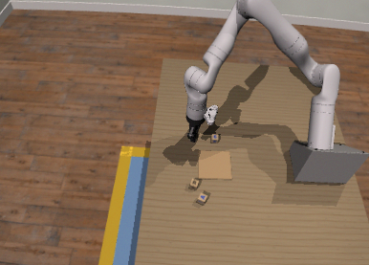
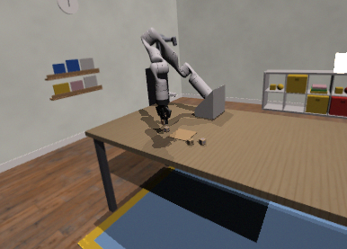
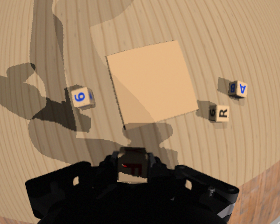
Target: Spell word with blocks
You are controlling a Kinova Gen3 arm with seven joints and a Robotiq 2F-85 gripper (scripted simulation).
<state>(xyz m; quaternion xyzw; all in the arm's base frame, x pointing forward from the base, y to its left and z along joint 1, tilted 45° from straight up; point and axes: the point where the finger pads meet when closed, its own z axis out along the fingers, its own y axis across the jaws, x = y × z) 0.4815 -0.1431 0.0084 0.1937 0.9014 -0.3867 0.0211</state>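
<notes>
My gripper is now 90 mm past the tan mat, 70 mm to the right of it and 120 mm above it. Round my hand: R block (170 mm to the left, 100 mm below).
</notes>
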